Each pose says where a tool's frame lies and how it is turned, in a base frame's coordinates. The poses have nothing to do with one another.
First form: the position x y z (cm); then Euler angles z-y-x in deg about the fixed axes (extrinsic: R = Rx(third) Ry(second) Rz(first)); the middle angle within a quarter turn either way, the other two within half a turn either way.
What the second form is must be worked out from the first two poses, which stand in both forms.
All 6 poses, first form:
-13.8, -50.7, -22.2, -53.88, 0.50, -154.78
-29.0, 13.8, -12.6, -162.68, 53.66, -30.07
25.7, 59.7, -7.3, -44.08, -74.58, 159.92
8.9, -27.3, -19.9, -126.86, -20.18, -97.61
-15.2, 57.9, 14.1, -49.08, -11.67, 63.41
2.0, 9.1, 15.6, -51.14, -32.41, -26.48
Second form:
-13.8, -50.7, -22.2, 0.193, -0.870, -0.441, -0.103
-29.0, 13.8, -12.6, 0.014, -0.466, -0.163, -0.870
25.7, 59.7, -7.3, 0.095, -0.766, -0.196, 0.605
8.9, -27.3, -19.9, 0.408, -0.228, -0.714, -0.521
-15.2, 57.9, 14.1, 0.748, 0.512, 0.138, -0.400
2.0, 9.1, 15.6, 0.871, -0.081, -0.340, -0.346

